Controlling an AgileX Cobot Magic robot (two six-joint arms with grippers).
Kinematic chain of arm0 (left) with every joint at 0, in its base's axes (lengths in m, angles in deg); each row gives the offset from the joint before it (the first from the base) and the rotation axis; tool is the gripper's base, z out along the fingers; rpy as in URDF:
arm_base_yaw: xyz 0 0 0.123 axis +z
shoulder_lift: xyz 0 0 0 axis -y
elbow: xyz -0.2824 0 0.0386 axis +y
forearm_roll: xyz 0.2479 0 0.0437 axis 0.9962 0 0.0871
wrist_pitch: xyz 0 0 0 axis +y
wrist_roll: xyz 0.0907 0 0.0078 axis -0.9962 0 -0.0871
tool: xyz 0 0 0 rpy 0 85 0
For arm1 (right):
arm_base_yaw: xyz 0 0 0.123 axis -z
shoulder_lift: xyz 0 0 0 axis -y
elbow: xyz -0.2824 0 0.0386 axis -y
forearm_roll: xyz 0.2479 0 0.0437 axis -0.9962 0 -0.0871
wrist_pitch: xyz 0 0 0 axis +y
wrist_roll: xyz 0.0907 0 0.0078 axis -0.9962 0 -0.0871
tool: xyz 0 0 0 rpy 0 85 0
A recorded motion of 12 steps. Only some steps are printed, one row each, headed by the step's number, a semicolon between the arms.
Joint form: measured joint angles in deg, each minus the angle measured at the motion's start. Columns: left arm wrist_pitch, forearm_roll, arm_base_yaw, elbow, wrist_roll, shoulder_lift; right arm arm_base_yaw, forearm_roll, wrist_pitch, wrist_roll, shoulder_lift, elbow.
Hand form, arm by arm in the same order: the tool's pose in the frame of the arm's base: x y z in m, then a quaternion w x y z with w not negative. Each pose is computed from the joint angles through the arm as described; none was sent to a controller.
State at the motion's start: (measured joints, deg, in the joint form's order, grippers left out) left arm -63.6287 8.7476 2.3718 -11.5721 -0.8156 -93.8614; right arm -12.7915 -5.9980 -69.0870 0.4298 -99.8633 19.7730
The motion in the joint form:
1: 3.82 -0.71 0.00 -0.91 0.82 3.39; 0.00 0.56 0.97 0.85 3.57 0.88
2: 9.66 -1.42 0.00 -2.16 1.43 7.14; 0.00 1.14 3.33 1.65 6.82 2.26
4: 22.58 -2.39 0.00 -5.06 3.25 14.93; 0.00 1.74 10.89 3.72 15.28 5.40
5: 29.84 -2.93 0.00 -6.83 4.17 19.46; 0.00 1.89 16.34 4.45 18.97 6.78
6: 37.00 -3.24 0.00 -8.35 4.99 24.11; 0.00 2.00 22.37 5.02 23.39 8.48
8: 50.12 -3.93 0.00 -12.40 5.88 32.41; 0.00 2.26 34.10 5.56 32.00 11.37
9: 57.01 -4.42 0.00 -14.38 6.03 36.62; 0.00 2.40 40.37 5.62 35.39 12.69
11: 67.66 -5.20 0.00 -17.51 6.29 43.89; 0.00 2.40 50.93 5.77 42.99 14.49
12: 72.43 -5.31 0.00 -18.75 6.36 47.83; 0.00 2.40 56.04 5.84 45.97 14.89
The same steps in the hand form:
1: 0.2234 -0.0018 0.1506 0.62015 0.04903 0.78285 -0.01277; 0.2589 0.0506 0.1659 0.68907 -0.04552 0.72155 0.04977
2: 0.2246 -0.0001 0.1605 0.61446 0.04092 0.78784 -0.00817; 0.2612 0.0521 0.1821 0.70324 -0.05237 0.70720 0.05075
4: 0.2247 0.0027 0.1826 0.59914 0.02177 0.80034 -0.00437; 0.2609 0.0533 0.2224 0.72805 -0.06456 0.68080 0.04771
5: 0.2228 0.0041 0.1971 0.59258 0.01047 0.80544 -0.00278; 0.2588 0.0534 0.2372 0.72587 -0.07005 0.68268 0.04641
6: 0.2181 0.0051 0.2114 0.58574 0.00114 0.81050 -0.00147; 0.2546 0.0531 0.2561 0.72641 -0.07411 0.68166 0.04662
8: 0.2082 0.0068 0.2436 0.58061 -0.01385 0.81406 0.00211; 0.2397 0.0509 0.2909 0.72492 -0.08047 0.68231 0.04967
9: 0.1997 0.0075 0.2592 0.57579 -0.02095 0.81732 0.00376; 0.2322 0.0499 0.3026 0.71542 -0.08435 0.69168 0.05140
11: 0.1805 0.0079 0.2854 0.57419 -0.03202 0.81809 0.00397; 0.2097 0.0458 0.3263 0.70812 -0.08848 0.69835 0.05511
12: 0.1678 0.0078 0.2975 0.57717 -0.03484 0.81587 0.00488; 0.1994 0.0440 0.3315 0.69736 -0.09179 0.70860 0.05610

